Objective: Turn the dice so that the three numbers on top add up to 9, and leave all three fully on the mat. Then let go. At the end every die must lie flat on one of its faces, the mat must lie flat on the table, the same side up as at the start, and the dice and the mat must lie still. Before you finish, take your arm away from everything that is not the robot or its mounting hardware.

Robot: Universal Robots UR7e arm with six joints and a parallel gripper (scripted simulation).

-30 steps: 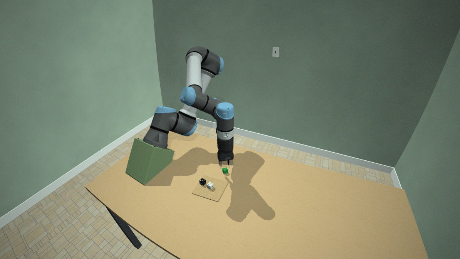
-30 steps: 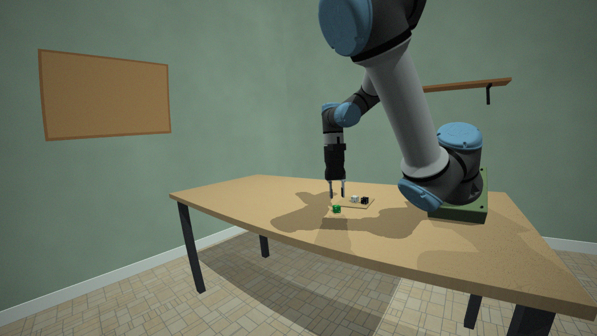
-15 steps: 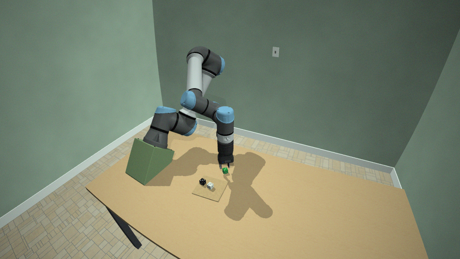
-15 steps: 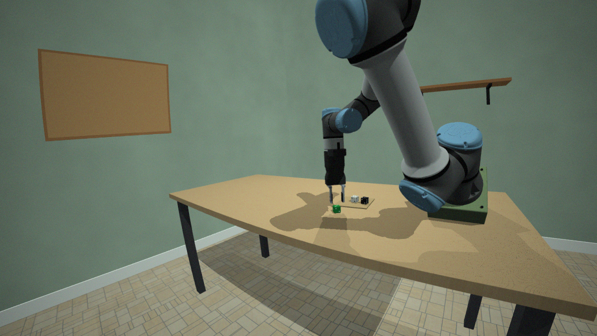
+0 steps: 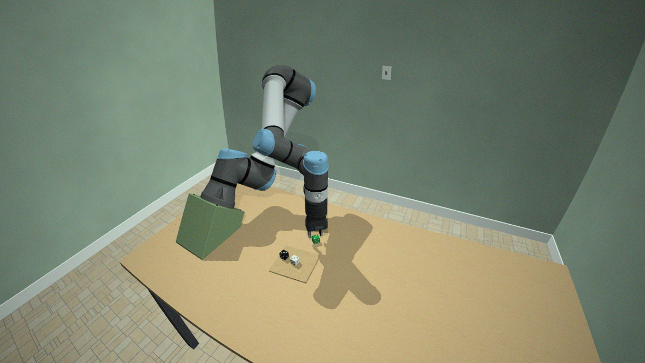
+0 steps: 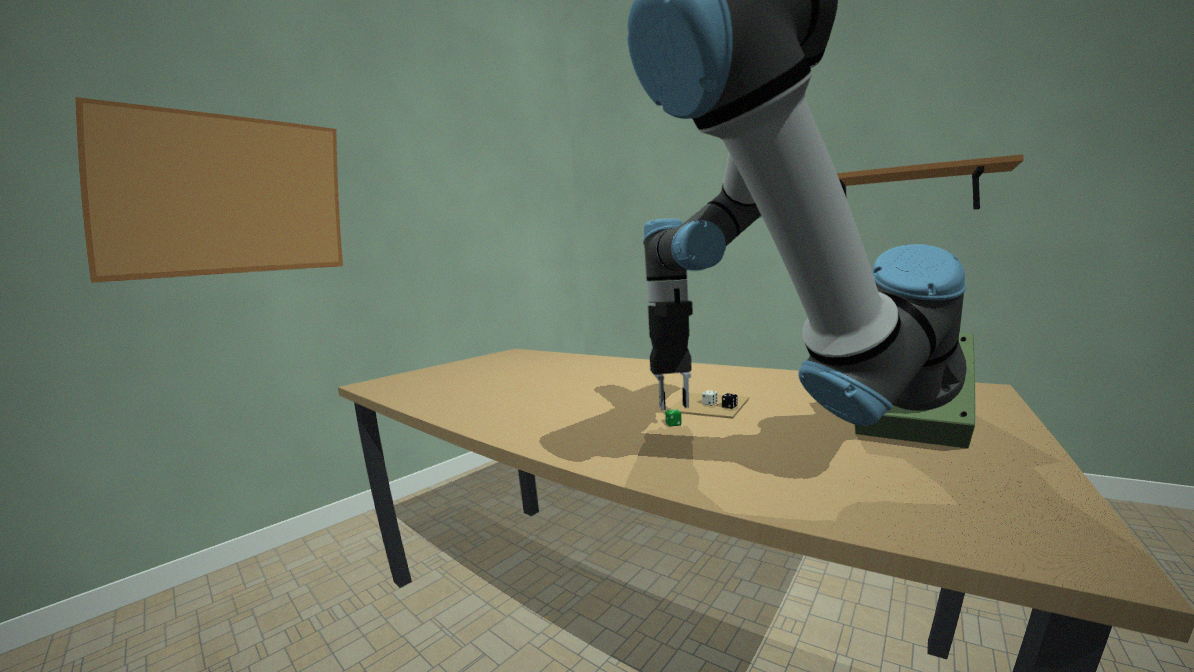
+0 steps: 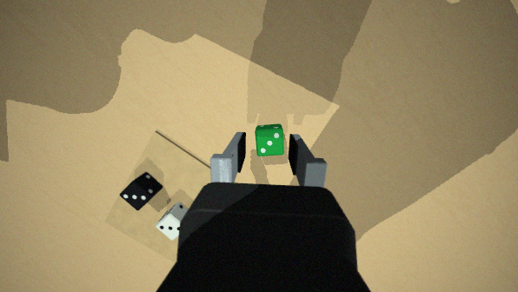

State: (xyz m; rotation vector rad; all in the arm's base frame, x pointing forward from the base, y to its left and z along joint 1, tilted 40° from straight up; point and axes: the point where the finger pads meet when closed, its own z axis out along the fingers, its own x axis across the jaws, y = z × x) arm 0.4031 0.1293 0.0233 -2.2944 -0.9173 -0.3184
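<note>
My hand is 40 mm above the green die. Round my hand: white die 140 mm to the right, 30 mm below; black die 130 mm to the right, 50 mm behind, 30 mm below; tan mat 140 mm to the right, 50 mm below.
</note>
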